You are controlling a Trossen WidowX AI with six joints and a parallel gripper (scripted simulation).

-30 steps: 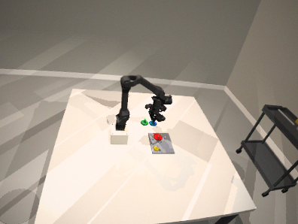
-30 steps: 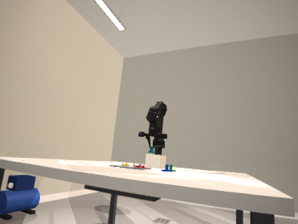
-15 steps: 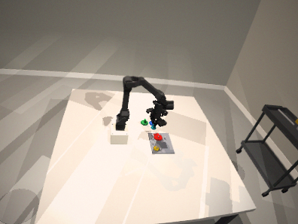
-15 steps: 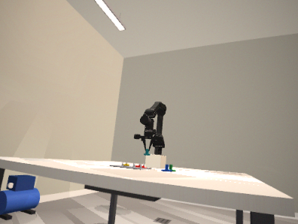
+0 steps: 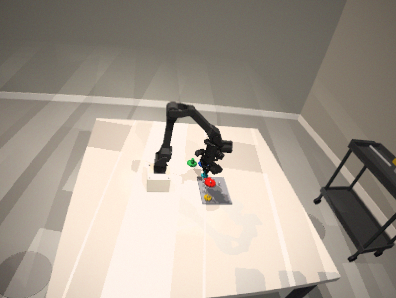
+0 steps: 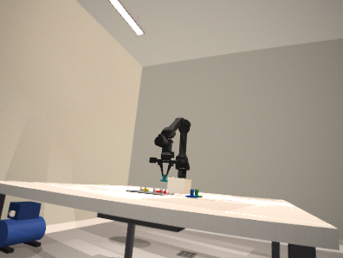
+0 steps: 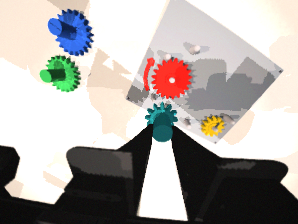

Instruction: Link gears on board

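The red gear is 80 mm below my gripper tip and 50 mm ahead of it. Also, from my gripper tip: yellow gear 110 mm to the right, 80 mm below, 10 mm ahead; then cyan gear 10 mm below; then red arrow 90 mm below, 40 mm to the left, 40 mm ahead.
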